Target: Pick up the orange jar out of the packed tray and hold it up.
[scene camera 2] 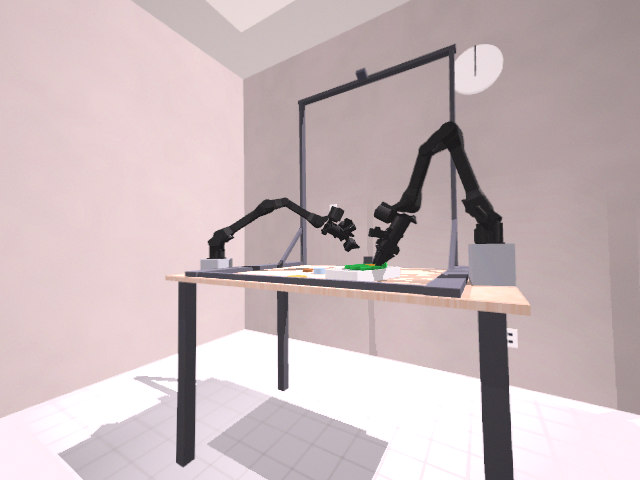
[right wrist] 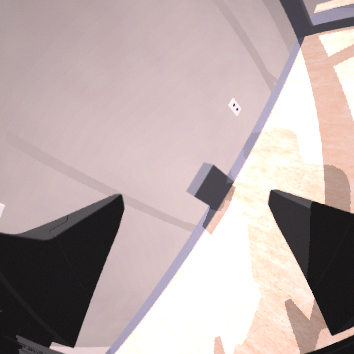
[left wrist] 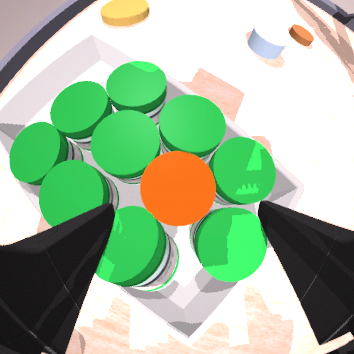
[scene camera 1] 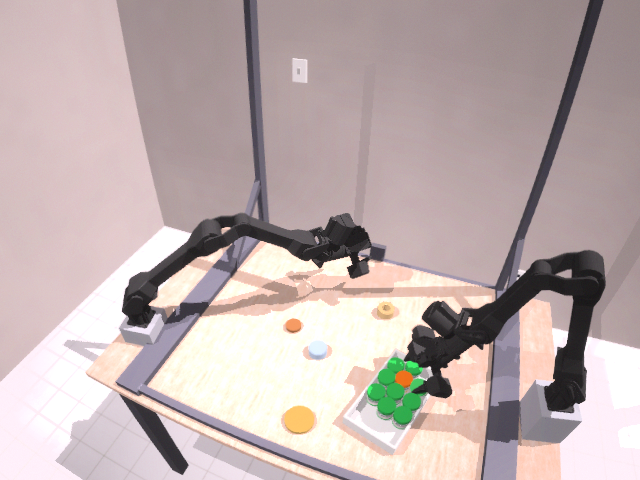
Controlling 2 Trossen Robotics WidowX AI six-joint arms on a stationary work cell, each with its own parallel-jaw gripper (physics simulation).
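Frame: origin at the left arm's base, x ahead, y left, z up, level; metres.
Seen in the pictures: left gripper, fingertip midpoint: (scene camera 2: 374, 265) (left wrist: 187, 209) (scene camera 1: 408, 376); right gripper, fingertip midpoint: (scene camera 2: 356, 241) (right wrist: 196, 199); left arm's base, origin of the base link: (scene camera 2: 489, 243) (scene camera 1: 558, 399); right arm's base, origin of the base link: (scene camera 2: 216, 258) (scene camera 1: 141, 318).
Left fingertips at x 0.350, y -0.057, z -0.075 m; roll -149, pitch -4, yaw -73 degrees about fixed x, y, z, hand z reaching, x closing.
Offsets run from my left fingertips to a thing's top centre.
The orange jar @[0.011 m ahead, 0.009 m left, 0.004 m up] (scene camera 1: 403, 378) (left wrist: 178, 188) stands upright in the white tray @[0.026 m ahead, 0.055 m left, 0.005 m down] (scene camera 1: 369, 437) (left wrist: 47, 90), closely surrounded by several green-lidded jars @[0.045 m ahead, 0.092 m left, 0.004 m up] (scene camera 1: 386, 406) @[0.029 m ahead, 0.049 m left, 0.004 m up] (left wrist: 125, 143). My left gripper (scene camera 1: 413, 375) (scene camera 2: 378, 262) (left wrist: 187, 209) is open and empty, tilted low over the tray's upper right part. In the left wrist view its fingertips lie on either side of the orange lid and overlap the picture of green jars; whether they touch any cannot be told. My right gripper (scene camera 2: 354, 247) (right wrist: 196, 199) is open and empty, raised over the table's far side, away from the tray.
On the table left of the tray are a yellow disc @[0.241 m ahead, 0.155 m left, 0.029 m down] (scene camera 1: 299, 419) (left wrist: 125, 12), a light blue cylinder @[0.244 m ahead, 0.053 m right, 0.017 m down] (scene camera 1: 317, 349) (left wrist: 266, 44) and a small orange-red disc @[0.332 m ahead, 0.124 m right, 0.029 m down] (scene camera 1: 293, 324) (left wrist: 301, 35). A tan ring @[0.080 m ahead, 0.238 m right, 0.016 m down] (scene camera 1: 379, 313) lies beyond the tray. Dark frame bars edge the table.
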